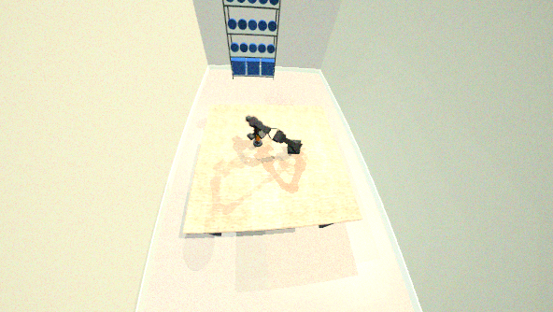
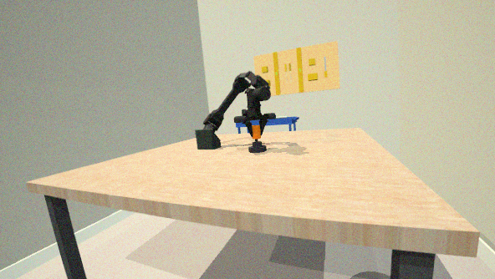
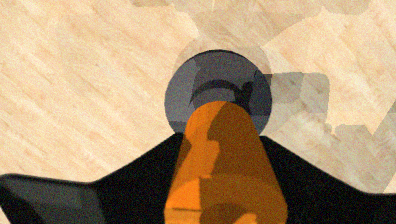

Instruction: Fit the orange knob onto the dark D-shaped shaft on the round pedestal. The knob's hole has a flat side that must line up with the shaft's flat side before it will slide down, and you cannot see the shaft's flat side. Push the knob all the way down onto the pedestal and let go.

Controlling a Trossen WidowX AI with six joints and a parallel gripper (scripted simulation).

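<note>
My gripper tip is 20 mm below the orange knob. The rest, counted from my gripper tip: pedestal: 40 mm below.
</note>
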